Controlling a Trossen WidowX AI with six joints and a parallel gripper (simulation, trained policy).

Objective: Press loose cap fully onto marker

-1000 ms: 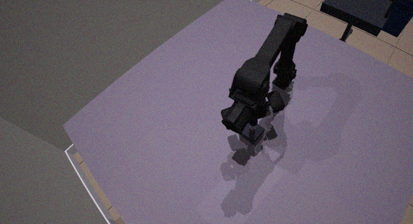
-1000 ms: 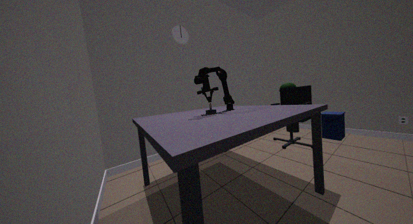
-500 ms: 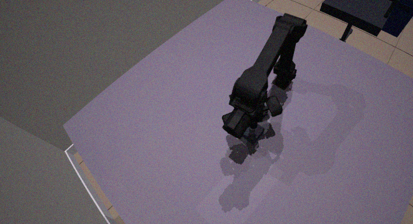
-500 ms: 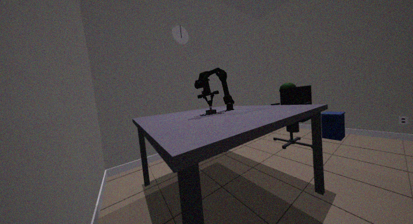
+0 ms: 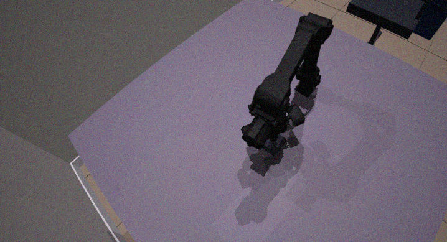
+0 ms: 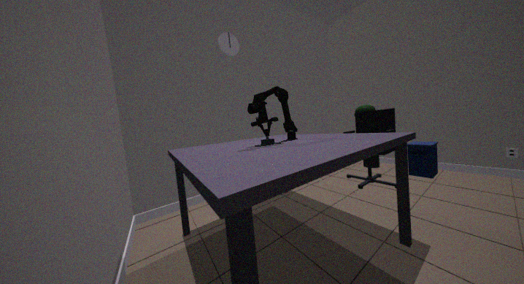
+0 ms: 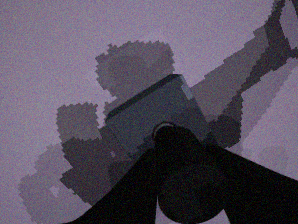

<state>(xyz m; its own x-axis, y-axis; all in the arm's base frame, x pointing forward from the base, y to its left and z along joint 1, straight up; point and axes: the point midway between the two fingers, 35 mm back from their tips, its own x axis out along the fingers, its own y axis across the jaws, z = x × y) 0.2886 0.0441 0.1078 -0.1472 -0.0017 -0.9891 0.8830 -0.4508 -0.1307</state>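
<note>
My gripper tip is now 1 cm below the dark cap. Also, from my gripper tip: grey holder block 6 cm below.
</note>
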